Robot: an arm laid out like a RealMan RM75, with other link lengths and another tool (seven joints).
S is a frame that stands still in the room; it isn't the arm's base.
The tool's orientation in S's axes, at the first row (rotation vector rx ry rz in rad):
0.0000, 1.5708, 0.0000
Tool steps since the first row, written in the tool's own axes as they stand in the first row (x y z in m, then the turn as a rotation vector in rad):
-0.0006, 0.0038, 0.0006, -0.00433, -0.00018, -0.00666
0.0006, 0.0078, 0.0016, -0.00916, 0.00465, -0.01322
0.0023, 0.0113, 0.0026, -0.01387, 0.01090, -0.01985
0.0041, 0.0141, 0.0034, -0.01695, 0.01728, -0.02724
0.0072, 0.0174, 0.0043, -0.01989, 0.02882, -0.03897
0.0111, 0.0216, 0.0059, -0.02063, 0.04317, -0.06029
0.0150, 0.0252, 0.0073, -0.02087, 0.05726, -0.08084
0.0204, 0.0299, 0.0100, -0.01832, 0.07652, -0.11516
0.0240, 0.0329, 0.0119, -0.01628, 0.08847, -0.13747
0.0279, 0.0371, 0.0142, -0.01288, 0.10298, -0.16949
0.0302, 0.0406, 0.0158, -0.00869, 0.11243, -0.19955
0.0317, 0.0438, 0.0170, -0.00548, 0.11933, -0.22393
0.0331, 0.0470, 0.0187, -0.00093, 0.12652, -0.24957
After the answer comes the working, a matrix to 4 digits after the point.
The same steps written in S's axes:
0.0006, 0.0038, 0.0006, -0.00666, -0.00018, 0.00433
0.0016, 0.0078, -0.0006, -0.01322, 0.00465, 0.00916
0.0026, 0.0113, -0.0023, -0.01985, 0.01090, 0.01387
0.0034, 0.0141, -0.0041, -0.02724, 0.01728, 0.01695
0.0043, 0.0174, -0.0072, -0.03897, 0.02882, 0.01989
0.0059, 0.0216, -0.0111, -0.06029, 0.04317, 0.02063
0.0073, 0.0252, -0.0150, -0.08084, 0.05726, 0.02087
0.0100, 0.0299, -0.0204, -0.11516, 0.07652, 0.01832
0.0119, 0.0329, -0.0240, -0.13747, 0.08847, 0.01628
0.0142, 0.0371, -0.0279, -0.16949, 0.10298, 0.01288
0.0158, 0.0406, -0.0302, -0.19955, 0.11243, 0.00869
0.0170, 0.0438, -0.0317, -0.22393, 0.11933, 0.00548
0.0187, 0.0470, -0.0331, -0.24957, 0.12652, 0.00093

The tool's axes in the first row as the columns of a matrix, in S's axes (rounded; the answer above uses it unrounded):
0.0000, 0.0000, 1.0000
0.0000, 1.0000, 0.0000
-1.0000, 0.0000, 0.0000

